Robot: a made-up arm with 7 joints.
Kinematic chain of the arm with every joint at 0, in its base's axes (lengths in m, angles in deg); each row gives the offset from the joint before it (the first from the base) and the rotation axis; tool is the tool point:
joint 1: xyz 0 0 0.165 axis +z
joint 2: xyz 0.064 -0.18 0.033 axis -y
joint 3: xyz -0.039 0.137 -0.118 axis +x
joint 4: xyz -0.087 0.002 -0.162 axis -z
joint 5: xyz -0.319 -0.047 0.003 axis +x
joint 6: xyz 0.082 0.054 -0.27 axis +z
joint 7: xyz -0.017 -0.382 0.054 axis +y
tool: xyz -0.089 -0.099 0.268
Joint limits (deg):
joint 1: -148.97..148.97
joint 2: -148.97..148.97
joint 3: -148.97..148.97
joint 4: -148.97..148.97
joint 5: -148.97..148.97
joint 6: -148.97..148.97
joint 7: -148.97..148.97
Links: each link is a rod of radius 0.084 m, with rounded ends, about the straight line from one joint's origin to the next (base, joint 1, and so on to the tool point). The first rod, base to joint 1, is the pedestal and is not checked.
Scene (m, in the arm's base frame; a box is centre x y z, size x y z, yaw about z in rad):
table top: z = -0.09
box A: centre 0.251 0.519 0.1 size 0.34 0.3 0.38 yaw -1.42
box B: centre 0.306 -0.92 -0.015 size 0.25 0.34 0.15 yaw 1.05
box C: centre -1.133 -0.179 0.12 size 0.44 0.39 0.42 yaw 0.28
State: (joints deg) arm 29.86 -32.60 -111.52 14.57 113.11 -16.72 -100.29
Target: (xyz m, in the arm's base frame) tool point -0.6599 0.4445 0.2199
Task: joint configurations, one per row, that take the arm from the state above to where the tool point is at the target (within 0.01 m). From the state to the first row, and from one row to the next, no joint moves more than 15 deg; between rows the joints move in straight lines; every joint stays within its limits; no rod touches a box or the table.
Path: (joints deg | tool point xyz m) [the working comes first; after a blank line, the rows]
Joints at the target: -17.40 -56.30 -63.88 12.89 148.97 -4.70 -120.16
Straight joint move there: touches box C.

1: 26.56 -42.03 -100.53 0.43 122.07 -7.59 -101.78 | -0.5212 -0.7320 0.2652
2: 23.27 -51.46 -89.53 -13.70 131.04 1.54 -103.28 | -0.6007 -0.5706 0.4421
3: 19.97 -60.90 -78.54 -27.84 140.00 10.67 -104.77 | -0.5898 -0.3785 0.6207
4: 16.68 -70.33 -67.54 -41.97 148.97 19.80 -106.27 | -0.4758 -0.1850 0.7692
5: 4.06 -68.58 -69.25 -34.41 148.97 22.47 -114.81 | -0.5905 -0.0190 0.6533
6: -8.56 -66.83 -70.96 -26.85 148.97 25.13 -123.35 | -0.6243 0.1681 0.5158
7: -21.18 -65.09 -72.67 -19.29 148.97 27.80 -131.89 | -0.5754 0.3410 0.3669
8: -33.79 -63.34 -74.38 -11.73 148.97 30.47 -140.43 | -0.4580 0.4672 0.2178
9: -46.41 -61.59 -76.09 -4.17 148.97 33.14 -148.97 | -0.2987 0.5243 0.0801
10: -36.74 -59.83 -72.02 1.52 148.97 20.52 -139.37 | -0.4333 0.5218 0.1189
11: -27.07 -58.07 -67.95 7.20 148.97 7.91 -129.76 | -0.5553 0.4944 0.1661
12: -17.40 -56.30 -63.88 12.89 148.97 -4.70 -120.16 | -0.6599 0.4445 0.2199

